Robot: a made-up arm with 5 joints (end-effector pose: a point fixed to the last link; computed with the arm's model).
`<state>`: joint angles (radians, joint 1 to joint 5).
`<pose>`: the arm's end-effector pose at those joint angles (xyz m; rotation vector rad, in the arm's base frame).
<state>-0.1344 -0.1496 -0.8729 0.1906 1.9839</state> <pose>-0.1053 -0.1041 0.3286 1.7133 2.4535 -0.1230</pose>
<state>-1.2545 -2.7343 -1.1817 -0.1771 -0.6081</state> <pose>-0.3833 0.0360 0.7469 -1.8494 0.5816 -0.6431</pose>
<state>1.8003 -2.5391 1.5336 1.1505 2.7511</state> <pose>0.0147 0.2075 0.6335 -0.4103 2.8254 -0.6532</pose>
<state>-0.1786 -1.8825 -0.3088 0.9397 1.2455</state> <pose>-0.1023 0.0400 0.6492 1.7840 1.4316 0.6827</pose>
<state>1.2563 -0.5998 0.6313 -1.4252 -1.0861</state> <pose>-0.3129 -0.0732 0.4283 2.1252 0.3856 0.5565</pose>
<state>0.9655 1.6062 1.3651 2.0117 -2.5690</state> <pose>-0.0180 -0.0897 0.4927 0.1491 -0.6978 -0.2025</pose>
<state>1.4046 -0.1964 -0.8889 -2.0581 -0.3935</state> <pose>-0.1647 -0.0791 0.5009 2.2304 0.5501 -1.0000</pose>
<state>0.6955 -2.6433 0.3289 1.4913 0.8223</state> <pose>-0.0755 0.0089 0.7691 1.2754 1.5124 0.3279</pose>
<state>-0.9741 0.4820 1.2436 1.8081 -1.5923</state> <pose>-0.2517 -0.0889 0.5101 -2.2552 0.6498 1.6173</pose>
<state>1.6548 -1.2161 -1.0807 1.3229 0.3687</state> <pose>-0.1890 -0.0289 0.5881 -0.2167 2.5410 0.6891</pose>
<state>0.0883 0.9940 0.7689 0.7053 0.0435</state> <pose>-0.1784 -0.3036 0.5229 -1.7380 0.3086 0.6436</pose>
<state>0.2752 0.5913 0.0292 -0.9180 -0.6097</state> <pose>-0.2143 -0.2402 0.3355 0.7707 -0.0742 0.6408</pose>
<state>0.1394 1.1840 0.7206 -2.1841 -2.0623</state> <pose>-0.2005 -0.2309 0.3613 0.8554 -1.1031 0.4616</pose>
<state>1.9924 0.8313 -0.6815 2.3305 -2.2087</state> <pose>0.1759 0.1068 0.4806 0.6486 0.0588 -1.7349</pose>
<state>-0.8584 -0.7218 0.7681 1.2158 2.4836</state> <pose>-0.0317 -0.0417 0.5237 1.4272 1.2752 -1.6753</pose>
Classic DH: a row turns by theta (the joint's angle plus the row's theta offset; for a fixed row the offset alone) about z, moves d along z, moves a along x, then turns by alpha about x. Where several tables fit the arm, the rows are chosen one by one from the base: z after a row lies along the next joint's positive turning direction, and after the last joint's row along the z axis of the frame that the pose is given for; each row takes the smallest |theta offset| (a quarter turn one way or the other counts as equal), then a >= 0, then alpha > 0; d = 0 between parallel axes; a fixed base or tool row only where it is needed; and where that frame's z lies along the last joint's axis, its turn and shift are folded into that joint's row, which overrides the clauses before.
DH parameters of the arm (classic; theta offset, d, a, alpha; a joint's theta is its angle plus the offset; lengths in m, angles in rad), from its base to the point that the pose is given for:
base (fixed): 0.5001 0.3668 -0.1101 -0.3927
joint 1: 1.0771 0.1825 -0.1124 -1.2591
joint 2: -1.0311 0.169 -0.1102 0.8129
joint 3: 0.1611 -0.2305 -0.0182 -0.8627
joint 4: -0.9898 -0.023 -0.0569 -1.5708
joint 5: -1.153 -0.0235 0.1073 -2.0505
tool (fixed): -2.7491 -0.0125 0 0

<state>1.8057 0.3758 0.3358 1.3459 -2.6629</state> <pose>0.0950 0.0615 0.3578 -0.6234 0.6277 -1.6220</pose>
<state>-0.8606 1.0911 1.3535 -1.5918 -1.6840</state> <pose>-0.3881 -0.1852 0.2675 0.3269 -0.7876 0.6190</pose>
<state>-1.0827 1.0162 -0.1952 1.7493 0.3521</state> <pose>-0.3492 -0.0429 0.3637 -1.2499 1.2715 -1.4955</pose>
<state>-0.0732 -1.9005 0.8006 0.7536 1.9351</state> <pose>-0.0649 0.0124 0.6895 1.3800 1.5190 0.1704</pose>
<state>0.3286 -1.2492 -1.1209 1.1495 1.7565</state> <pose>-0.1085 0.1095 0.4732 -0.7101 -2.8918 -0.2870</pose>
